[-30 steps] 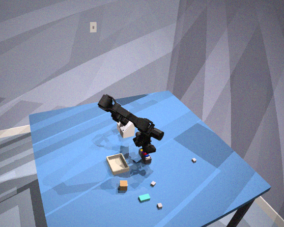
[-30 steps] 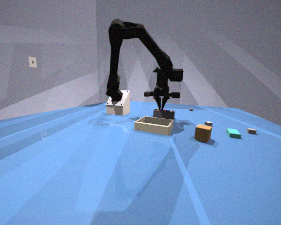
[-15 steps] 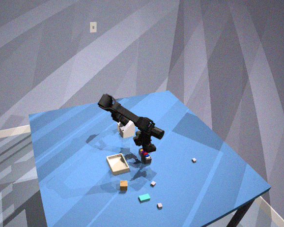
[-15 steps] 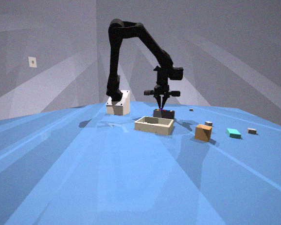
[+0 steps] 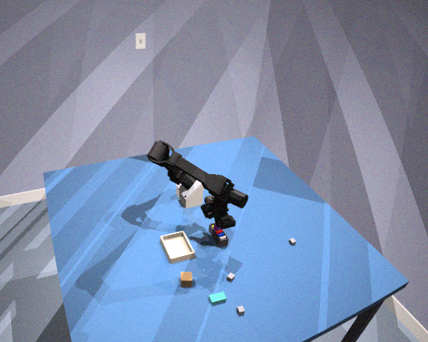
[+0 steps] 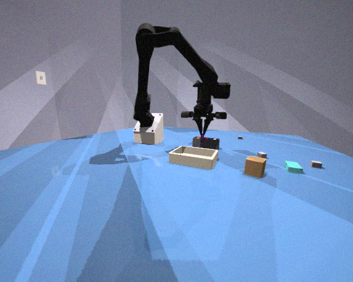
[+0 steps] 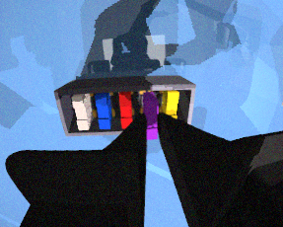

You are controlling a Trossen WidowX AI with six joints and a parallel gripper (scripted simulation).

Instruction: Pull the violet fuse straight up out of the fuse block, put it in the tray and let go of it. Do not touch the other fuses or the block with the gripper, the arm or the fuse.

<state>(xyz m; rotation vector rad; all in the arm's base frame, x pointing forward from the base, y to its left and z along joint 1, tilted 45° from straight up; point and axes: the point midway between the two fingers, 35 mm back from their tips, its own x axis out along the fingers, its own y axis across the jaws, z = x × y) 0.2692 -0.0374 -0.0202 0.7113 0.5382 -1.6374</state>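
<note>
The red fuse is 20 mm ahead of my gripper tip and 30 mm below it. Round my gripper tip: violet fuse 10 mm below; blue fuse 40 mm ahead, 10 mm to the right, 30 mm below; yellow fuse 20 mm behind, 30 mm below.
</note>
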